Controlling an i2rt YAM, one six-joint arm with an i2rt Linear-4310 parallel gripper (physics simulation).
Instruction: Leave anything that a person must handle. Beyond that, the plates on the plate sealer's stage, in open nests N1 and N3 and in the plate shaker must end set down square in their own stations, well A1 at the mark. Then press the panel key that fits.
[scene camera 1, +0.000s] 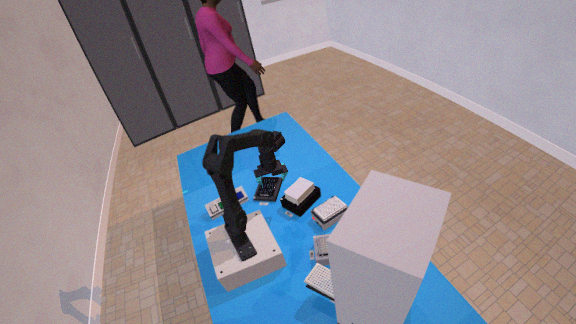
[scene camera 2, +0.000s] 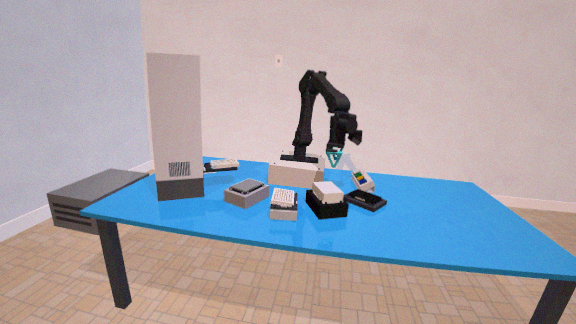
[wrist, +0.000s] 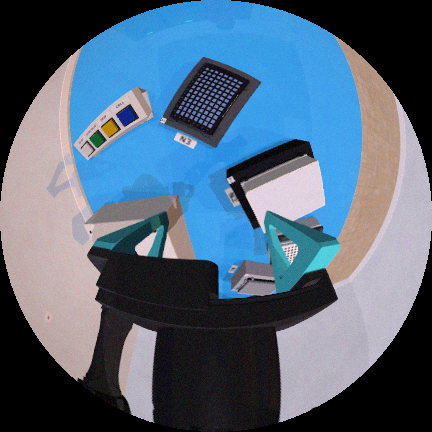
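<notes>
My gripper (scene camera 1: 272, 177) (scene camera 2: 334, 159) (wrist: 215, 216) is open and empty, above the table near nest N3. A black plate with bluish wells (scene camera 1: 270, 187) (scene camera 2: 368, 195) (wrist: 210, 100) lies in the dark grey nest N3 (wrist: 252, 83), edges roughly parallel. A tall white block-like item (scene camera 1: 300, 191) (scene camera 2: 328, 191) (wrist: 286, 192) sits on a black base (scene camera 2: 327, 209) (wrist: 272, 157); its label is unreadable. A white plate (scene camera 1: 330, 210) (scene camera 2: 284, 197) (wrist: 290, 253) tops a pale device. A grey unit (scene camera 1: 321, 250) (scene camera 2: 247, 195) (wrist: 252, 275) holds another plate. A further white plate (scene camera 1: 321, 279) (scene camera 2: 224, 163) lies by the tall cabinet.
The key panel (scene camera 1: 214, 209) (scene camera 2: 362, 180) (wrist: 139, 102) has white, green, yellow and blue keys; CALL is above blue. The tall cabinet (scene camera 1: 390, 220) (scene camera 2: 177, 115) blocks part of the view. The arm's base box (scene camera 1: 270, 245) (scene camera 2: 295, 174) is beside the panel. A person (scene camera 1: 220, 47) stands beyond the table.
</notes>
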